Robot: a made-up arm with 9 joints. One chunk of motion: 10 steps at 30 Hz.
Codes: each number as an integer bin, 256 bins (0 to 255) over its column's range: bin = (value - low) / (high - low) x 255, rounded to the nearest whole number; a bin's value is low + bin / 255 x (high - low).
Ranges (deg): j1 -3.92..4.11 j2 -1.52..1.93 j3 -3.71..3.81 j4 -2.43..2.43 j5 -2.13..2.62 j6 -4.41..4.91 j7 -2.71..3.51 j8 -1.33..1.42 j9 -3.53..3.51
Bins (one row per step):
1: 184 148 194 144 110 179 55 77 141
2: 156 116 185 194 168 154 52 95 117
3: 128 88 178 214 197 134 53 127 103
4: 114 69 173 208 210 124 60 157 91
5: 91 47 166 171 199 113 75 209 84
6: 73 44 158 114 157 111 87 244 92
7: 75 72 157 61 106 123 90 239 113
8: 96 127 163 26 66 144 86 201 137
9: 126 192 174 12 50 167 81 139 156
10: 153 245 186 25 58 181 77 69 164
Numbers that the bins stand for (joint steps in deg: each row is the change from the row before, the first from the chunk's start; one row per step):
1: 1.874 0.482 2.011 0.314 -0.081 2.132 -1.368 -0.500 0.363
2: 0.992 0.049 1.746 1.267 0.999 1.219 -1.442 -0.305 -0.300
3: 0.111 -0.329 1.539 1.649 1.540 0.488 -1.417 0.040 -0.686
4: -0.330 -0.586 1.392 1.534 1.782 0.122 -1.246 0.363 -1.018
5: -1.054 -0.884 1.185 0.829 1.577 -0.280 -0.881 0.924 -1.211
6: -1.621 -0.925 0.949 -0.257 0.795 -0.353 -0.588 1.301 -0.990
7: -1.558 -0.546 0.920 -1.267 -0.155 0.086 -0.515 1.247 -0.410
8: -0.897 0.198 1.097 -1.934 -0.901 0.853 -0.612 0.838 0.252
9: 0.048 1.078 1.421 -2.201 -1.199 1.694 -0.734 0.169 0.777
10: 0.898 1.795 1.775 -1.954 -1.050 2.205 -0.832 -0.586 0.998

